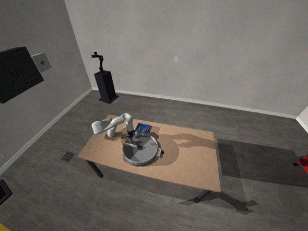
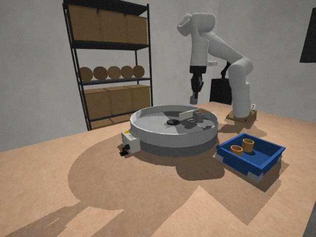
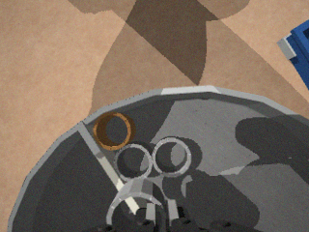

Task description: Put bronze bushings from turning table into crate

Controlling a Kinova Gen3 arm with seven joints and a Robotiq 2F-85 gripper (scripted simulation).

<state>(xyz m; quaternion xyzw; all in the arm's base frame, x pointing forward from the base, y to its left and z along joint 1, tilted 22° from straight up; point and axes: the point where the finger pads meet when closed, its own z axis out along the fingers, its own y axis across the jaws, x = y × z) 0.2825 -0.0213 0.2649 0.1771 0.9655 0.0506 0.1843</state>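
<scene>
My hand is 120 mm short of the grey turning table, 10 mm to the left of it and 130 mm above it. Also, from my hand: blue crate 30 mm behind, 300 mm to the left, 160 mm below.
</scene>
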